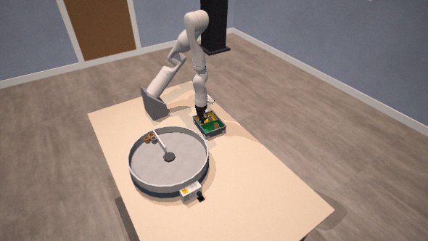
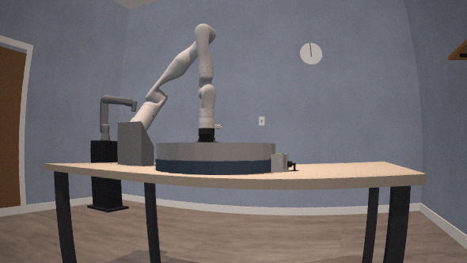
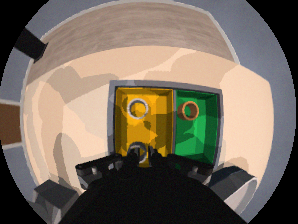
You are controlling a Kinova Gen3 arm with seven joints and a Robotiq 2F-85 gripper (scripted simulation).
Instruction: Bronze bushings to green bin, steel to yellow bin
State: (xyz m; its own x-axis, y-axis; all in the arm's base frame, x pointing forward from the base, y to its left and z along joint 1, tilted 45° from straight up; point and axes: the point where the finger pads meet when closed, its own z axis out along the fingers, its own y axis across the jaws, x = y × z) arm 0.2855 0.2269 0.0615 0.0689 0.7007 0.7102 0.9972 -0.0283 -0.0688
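The bin lies 5 cm ahead of my hand, 3 cm to the left of it and 1 cm below it. Round my hand: grey turntable (19 cm ahead, 31 cm to the right, 2 cm above).
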